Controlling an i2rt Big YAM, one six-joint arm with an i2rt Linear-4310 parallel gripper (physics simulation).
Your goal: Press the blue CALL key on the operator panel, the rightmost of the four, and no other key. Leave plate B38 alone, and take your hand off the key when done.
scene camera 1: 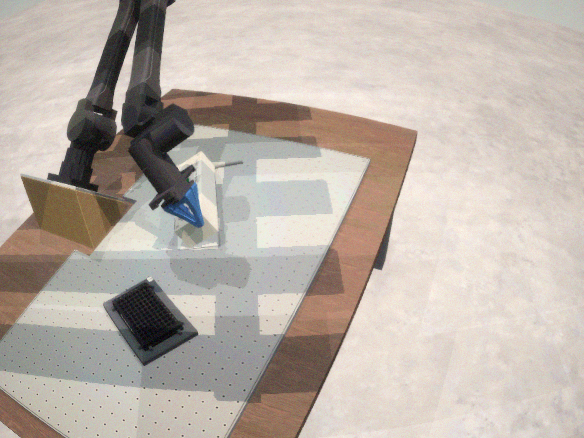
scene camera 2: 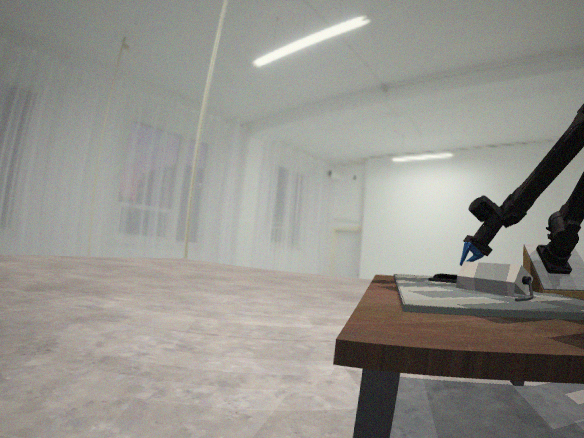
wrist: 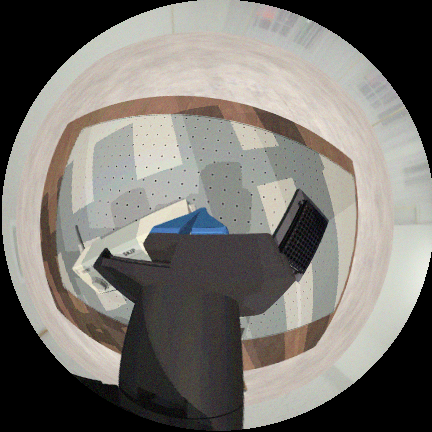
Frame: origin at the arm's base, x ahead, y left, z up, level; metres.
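Seen in the pictures: gripper, fingertip midpoint: (scene camera 1: 201,226) (scene camera 2: 461,265) (wrist: 202,212); arm's base, origin of the base link: (scene camera 1: 72,186) (scene camera 2: 552,260).
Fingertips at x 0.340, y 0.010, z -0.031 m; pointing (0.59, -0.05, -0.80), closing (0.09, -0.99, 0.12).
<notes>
Pixels of each thing's top centre, then the offset from my fingertips to it. "spot": a spot on its surface instead. Level surfaces: height alone.
- pale operator panel, middle of its top: (wrist: 114,263) (scene camera 1: 193,180) (scene camera 2: 493,263) dx -0.070, dy +0.104, dz +0.015 m
- word SKIP, surface spot: (wrist: 129,252) spot: dx -0.054, dy +0.084, dz +0.010 m
- dark plate with a black grid, middle of its top: (scene camera 1: 144,312) (wrist: 307,237) (scene camera 2: 452,275) dx -0.030, dy -0.198, dz -0.042 m
- perforated board, its level: dz -0.068 m
- wooden table, its level: dz -0.081 m
- thin grey rod, surface spot: (scene camera 1: 230,163) (wrist: 78,236) spot: dx -0.072, dy +0.284, dz -0.062 m
The pale operator panel (scene camera 1: 210,195) (scene camera 2: 487,274) (wrist: 162,217) is a sloped box on the perforated board. The word SKIP (wrist: 129,252) shows on it in the wrist view. The blue CALL key does not show; the gripper covers part of the panel's face. My gripper (scene camera 1: 201,225) (scene camera 2: 462,263) (wrist: 202,212) is shut and empty, with blue fingers pointing down at the panel's end nearer the dark plate. Whether the tips touch the panel cannot be told. A dark plate with a black grid (scene camera 1: 148,316) (scene camera 2: 442,277) (wrist: 304,237) lies apart; no B38 label is readable.
The perforated board (scene camera 1: 280,300) (wrist: 112,165) lies on the wooden table (scene camera 1: 385,150) (scene camera 2: 425,332). A tan upright board (scene camera 1: 65,210) stands by the arm's base. A thin grey rod (scene camera 1: 230,163) (wrist: 80,237) sticks out beside the panel's far end.
</notes>
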